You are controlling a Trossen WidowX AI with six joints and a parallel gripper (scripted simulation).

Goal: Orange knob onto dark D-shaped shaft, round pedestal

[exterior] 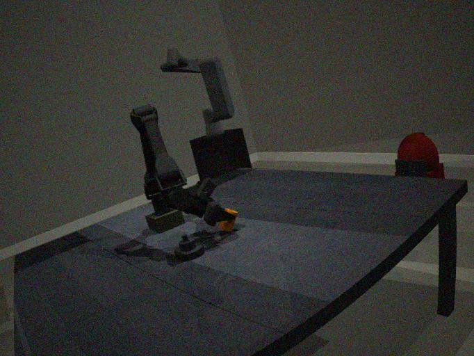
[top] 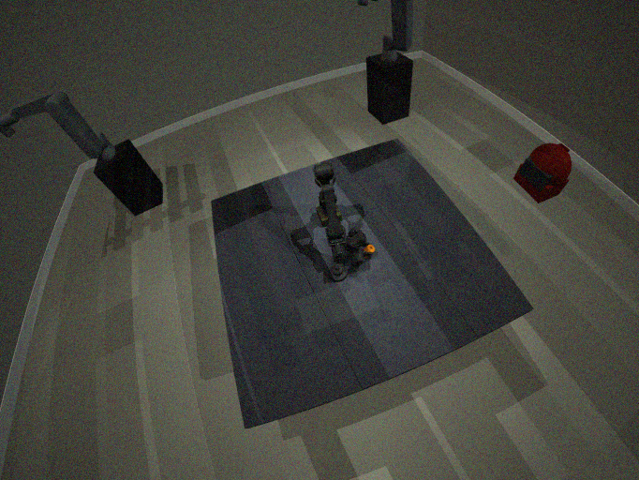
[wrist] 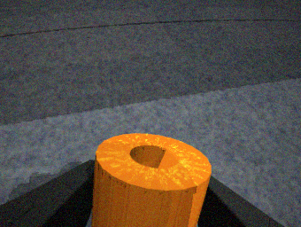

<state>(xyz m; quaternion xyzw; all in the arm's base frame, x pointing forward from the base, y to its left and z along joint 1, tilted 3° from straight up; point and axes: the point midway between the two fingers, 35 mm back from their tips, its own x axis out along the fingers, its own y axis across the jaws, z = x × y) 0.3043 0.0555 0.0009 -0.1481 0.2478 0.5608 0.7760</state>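
Now: the orange knob 10 mm behind my gripper tip, 20 mm to the right of it and 10 mm below it. Also, from my gripper tip: pedestal: 20 mm ahead, 180 mm to the right, 10 mm below.
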